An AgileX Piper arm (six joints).
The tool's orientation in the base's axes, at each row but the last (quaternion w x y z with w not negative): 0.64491 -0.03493 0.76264 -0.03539; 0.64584 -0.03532 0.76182 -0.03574; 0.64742 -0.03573 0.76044 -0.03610; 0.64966 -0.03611 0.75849 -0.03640; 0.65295 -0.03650 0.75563 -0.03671; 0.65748 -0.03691 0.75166 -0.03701; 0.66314 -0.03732 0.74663 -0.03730; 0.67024 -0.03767 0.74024 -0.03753; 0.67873 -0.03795 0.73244 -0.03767; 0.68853 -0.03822 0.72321 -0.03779; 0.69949 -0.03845 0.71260 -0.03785; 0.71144 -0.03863 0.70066 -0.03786
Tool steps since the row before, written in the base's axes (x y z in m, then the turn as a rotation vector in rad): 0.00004 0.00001 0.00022 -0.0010 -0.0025 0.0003; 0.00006 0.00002 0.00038 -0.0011 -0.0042 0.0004; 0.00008 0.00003 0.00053 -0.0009 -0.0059 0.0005; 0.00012 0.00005 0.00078 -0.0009 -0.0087 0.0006; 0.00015 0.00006 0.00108 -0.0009 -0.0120 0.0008; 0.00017 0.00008 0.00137 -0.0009 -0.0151 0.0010; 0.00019 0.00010 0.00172 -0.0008 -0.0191 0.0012; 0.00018 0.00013 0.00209 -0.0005 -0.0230 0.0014; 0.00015 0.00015 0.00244 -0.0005 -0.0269 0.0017; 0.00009 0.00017 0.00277 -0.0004 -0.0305 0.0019; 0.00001 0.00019 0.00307 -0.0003 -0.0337 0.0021; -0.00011 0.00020 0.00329 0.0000 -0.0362 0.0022
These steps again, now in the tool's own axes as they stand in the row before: -0.00022 -0.00001 0.00000 0.0001 -0.0025 -0.0010; -0.00038 -0.00002 0.00000 0.0002 -0.0042 -0.0011; -0.00054 -0.00002 -0.00001 0.0002 -0.0059 -0.0009; -0.00079 -0.00003 0.00000 0.0004 -0.0087 -0.0009; -0.00109 -0.00005 -0.00001 0.0006 -0.0120 -0.0009; -0.00138 -0.00006 -0.00001 0.0007 -0.0151 -0.0009; -0.00173 -0.00008 -0.00001 0.0009 -0.0191 -0.0008; -0.00210 -0.00009 -0.00003 0.0011 -0.0230 -0.0005; -0.00245 -0.00011 -0.00004 0.0012 -0.0269 -0.0005; -0.00277 -0.00013 -0.00005 0.0014 -0.0305 -0.0004; -0.00307 -0.00014 -0.00005 0.0015 -0.0337 -0.0003; -0.00329 -0.00016 -0.00006 0.0017 -0.0362 0.0000
